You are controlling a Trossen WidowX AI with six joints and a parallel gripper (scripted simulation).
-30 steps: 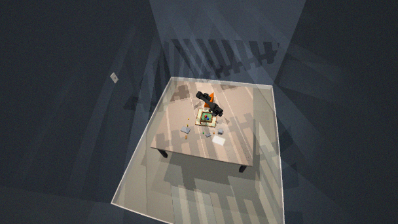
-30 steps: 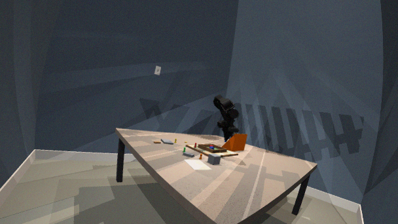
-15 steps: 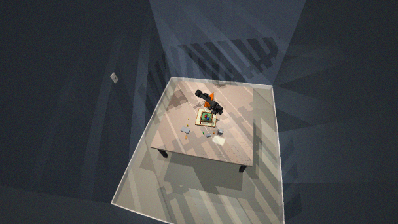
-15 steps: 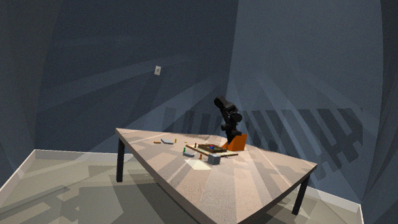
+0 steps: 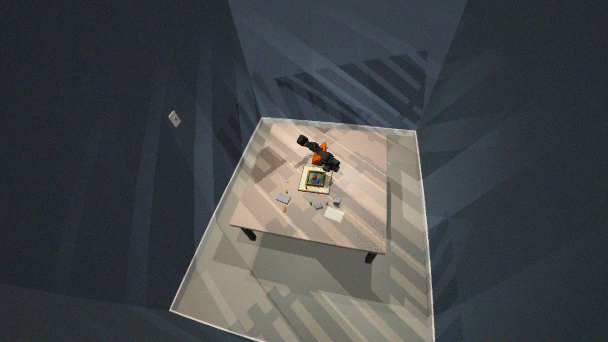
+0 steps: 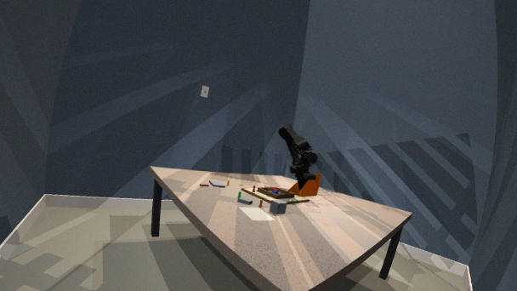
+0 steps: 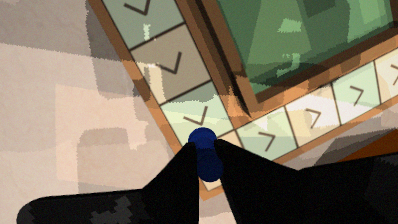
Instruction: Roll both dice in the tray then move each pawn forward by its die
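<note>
Right now the green tray is 11 cm to the right of my gripper tip, 7 cm ahead of it and 6 cm below it. Also, from my gripper tip: grey block: 27 cm ahead, 12 cm to the left, 5 cm below; blue pawn: 1 cm above; red pawn: 19 cm ahead, 17 cm to the right, 4 cm below.
</note>
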